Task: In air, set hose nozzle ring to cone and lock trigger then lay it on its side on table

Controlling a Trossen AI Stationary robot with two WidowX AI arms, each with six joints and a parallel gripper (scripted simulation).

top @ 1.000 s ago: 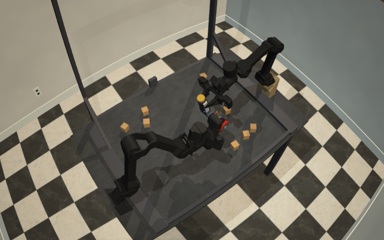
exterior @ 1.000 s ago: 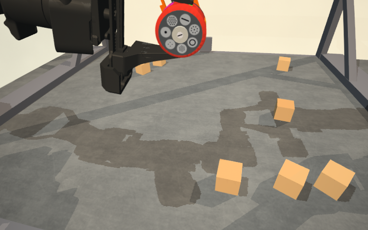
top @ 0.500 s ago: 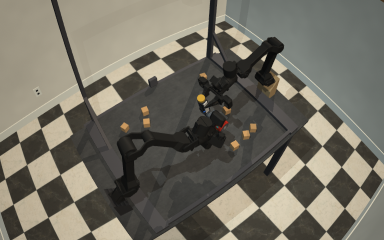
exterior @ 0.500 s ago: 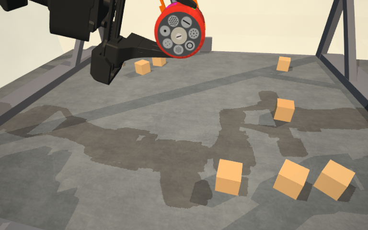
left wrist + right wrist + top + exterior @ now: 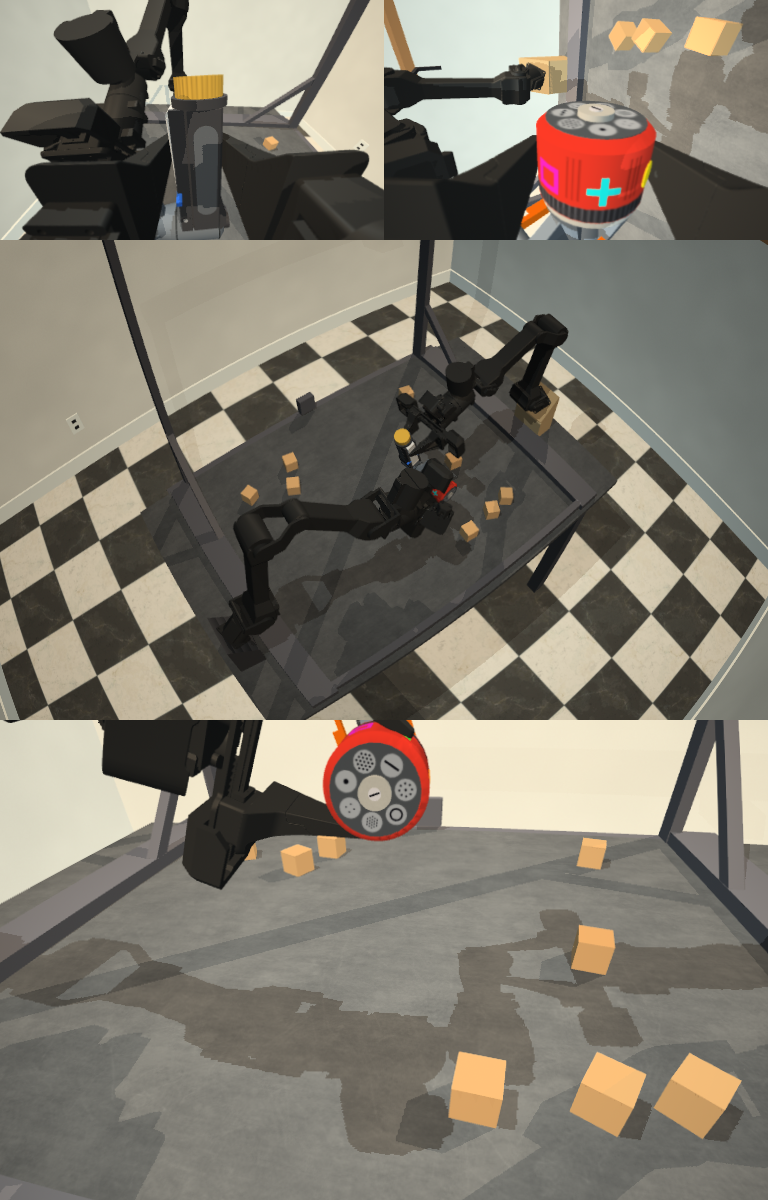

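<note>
My right gripper is now 20 mm to the right of the red spray ring and 10 mm above it.
</note>
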